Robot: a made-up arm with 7 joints.
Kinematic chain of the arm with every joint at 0, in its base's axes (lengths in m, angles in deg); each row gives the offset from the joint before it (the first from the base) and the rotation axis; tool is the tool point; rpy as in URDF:
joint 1: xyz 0 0 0 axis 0.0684 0.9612 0.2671
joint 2: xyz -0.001 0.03 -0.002 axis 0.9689 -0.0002 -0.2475
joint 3: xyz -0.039 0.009 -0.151 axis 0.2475 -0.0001 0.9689
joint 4: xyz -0.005 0 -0.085 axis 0.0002 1 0
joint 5: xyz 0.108 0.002 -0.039 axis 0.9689 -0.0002 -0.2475
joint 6: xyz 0.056 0 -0.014 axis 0.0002 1 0
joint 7: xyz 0.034 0 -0.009 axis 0.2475 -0.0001 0.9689
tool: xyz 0 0 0 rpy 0 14.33 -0.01
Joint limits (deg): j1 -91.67..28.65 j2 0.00..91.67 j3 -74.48..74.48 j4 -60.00..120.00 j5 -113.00..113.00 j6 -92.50..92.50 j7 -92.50..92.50
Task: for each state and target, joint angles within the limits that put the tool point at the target. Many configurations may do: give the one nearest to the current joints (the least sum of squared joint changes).
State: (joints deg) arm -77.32 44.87 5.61 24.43 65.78 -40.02 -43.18
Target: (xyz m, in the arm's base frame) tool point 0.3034 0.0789 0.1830
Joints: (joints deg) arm -91.67 40.79 3.28 8.60 64.53 -37.57 -43.18
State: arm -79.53 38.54 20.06 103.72 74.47 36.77 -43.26
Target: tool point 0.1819 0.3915 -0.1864
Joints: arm -46.06 57.99 20.11 93.62 74.55 24.65 -43.26
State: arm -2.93 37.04 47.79 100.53 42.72 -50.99 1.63
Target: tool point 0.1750 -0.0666 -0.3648
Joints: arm -44.93 0.00 62.40 120.00 59.71 -60.91 1.63
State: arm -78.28 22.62 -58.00 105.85 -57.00 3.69 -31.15
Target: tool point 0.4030 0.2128 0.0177
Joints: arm -86.20 56.60 -51.67 56.89 -56.09 -7.00 -31.15
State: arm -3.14 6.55 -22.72 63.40 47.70 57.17 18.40
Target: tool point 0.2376 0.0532 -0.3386
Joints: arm -29.17 10.67 -20.15 40.18 51.42 59.92 18.40
